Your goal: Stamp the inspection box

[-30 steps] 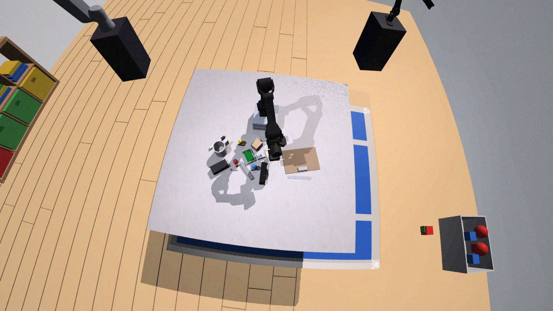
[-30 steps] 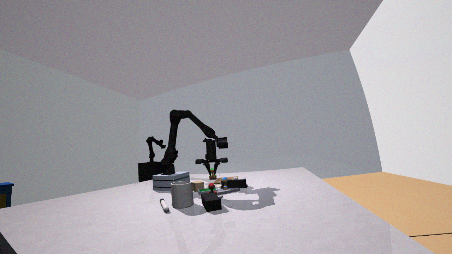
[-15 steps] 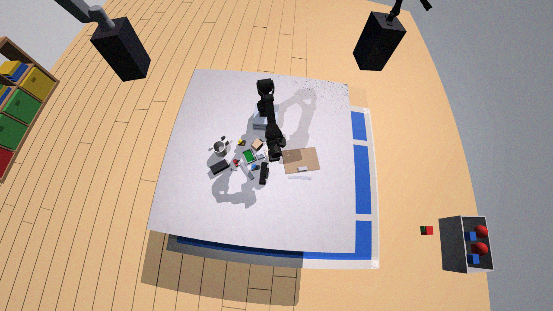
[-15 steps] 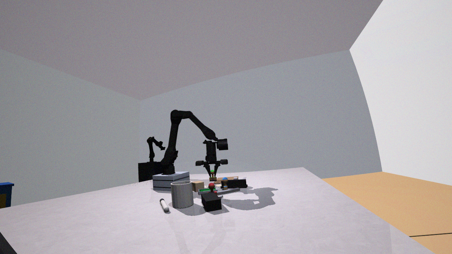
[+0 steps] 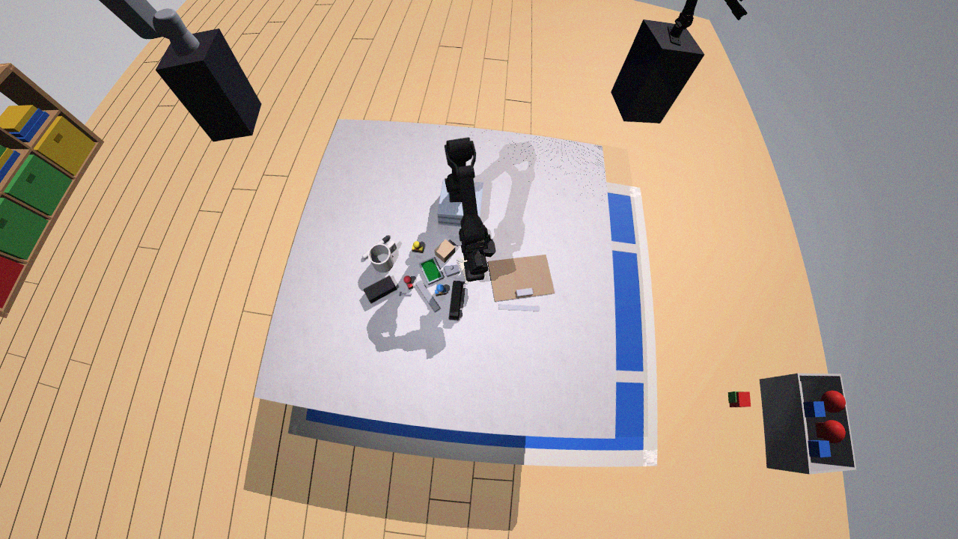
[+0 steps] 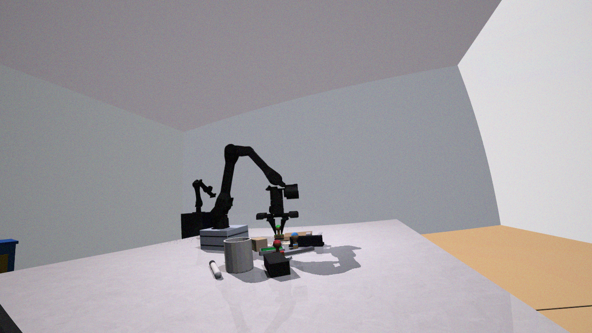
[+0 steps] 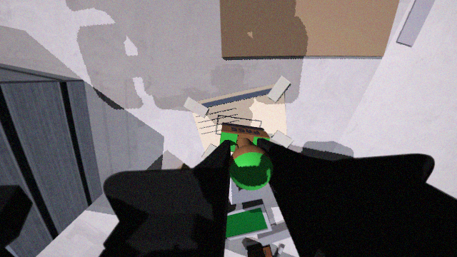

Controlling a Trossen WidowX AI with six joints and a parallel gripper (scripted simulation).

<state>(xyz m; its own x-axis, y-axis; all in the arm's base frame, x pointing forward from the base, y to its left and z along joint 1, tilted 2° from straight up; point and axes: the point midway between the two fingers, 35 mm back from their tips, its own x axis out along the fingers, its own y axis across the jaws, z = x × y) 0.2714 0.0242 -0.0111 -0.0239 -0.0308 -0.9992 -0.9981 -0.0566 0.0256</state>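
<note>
Now: gripper tip 5 cm above the cream card. The rest, counted from my gripper tip: cardboard box (7 cm behind, 9 cm to the right, 2 cm below); green-knobbed stamp (right at my gripper tip); long black bar (13 cm ahead, 7 cm to the right, 3 cm below).
</note>
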